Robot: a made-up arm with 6 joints. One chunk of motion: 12 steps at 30 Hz.
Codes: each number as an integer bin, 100 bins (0 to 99) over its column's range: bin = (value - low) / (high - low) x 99, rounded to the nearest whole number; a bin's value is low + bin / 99 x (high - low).
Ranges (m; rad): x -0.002..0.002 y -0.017..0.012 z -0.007..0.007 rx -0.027..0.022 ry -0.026..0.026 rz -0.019..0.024
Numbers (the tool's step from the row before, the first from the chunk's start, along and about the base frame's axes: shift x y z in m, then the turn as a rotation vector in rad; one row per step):
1: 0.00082 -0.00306 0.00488 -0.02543 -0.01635 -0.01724
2: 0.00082 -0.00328 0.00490 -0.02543 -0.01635 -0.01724
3: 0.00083 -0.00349 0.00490 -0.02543 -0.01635 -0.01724
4: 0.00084 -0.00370 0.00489 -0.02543 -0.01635 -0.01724
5: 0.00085 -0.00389 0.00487 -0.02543 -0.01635 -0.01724
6: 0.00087 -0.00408 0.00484 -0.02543 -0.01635 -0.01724
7: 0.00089 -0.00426 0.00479 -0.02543 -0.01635 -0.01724
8: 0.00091 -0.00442 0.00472 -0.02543 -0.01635 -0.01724
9: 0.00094 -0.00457 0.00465 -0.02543 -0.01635 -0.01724
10: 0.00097 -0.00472 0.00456 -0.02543 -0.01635 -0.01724
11: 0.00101 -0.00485 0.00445 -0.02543 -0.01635 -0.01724
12: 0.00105 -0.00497 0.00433 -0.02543 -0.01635 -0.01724
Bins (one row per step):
1: 70 48 84 3 18 4
2: 70 47 84 3 18 4
3: 70 46 84 3 18 4
4: 70 45 84 3 18 4
5: 71 45 84 3 18 4
6: 71 44 84 3 18 4
7: 72 43 83 3 18 4
8: 72 43 83 3 18 4
9: 73 42 82 3 18 4
10: 74 42 82 3 18 4
11: 74 41 81 3 18 4
12: 75 41 80 3 18 4

